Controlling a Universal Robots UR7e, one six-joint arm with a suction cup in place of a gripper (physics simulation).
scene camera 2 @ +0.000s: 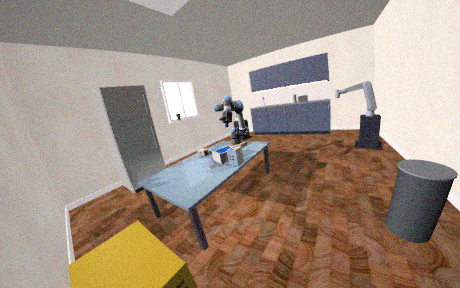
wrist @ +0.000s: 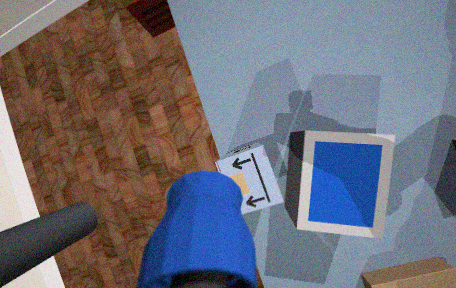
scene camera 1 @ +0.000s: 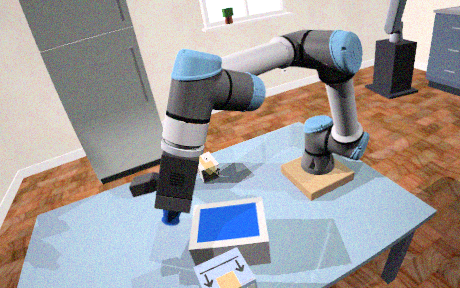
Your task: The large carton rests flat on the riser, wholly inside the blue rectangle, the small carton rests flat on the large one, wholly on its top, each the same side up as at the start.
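The large carton, pale blue-white with black arrows and an orange label, stands on the table beside the riser, near the table's edge. The riser's blue rectangle bears no carton. The small carton, white and tan, is on the table behind the riser, partly hidden by the arm in scene camera 1. My blue suction cup is open and empty, in the air above the table.
The arm's wooden base board is on the blue table. A dark block juts from the wrist. A fridge stands behind the table. A yellow box and a grey bin stand away from it.
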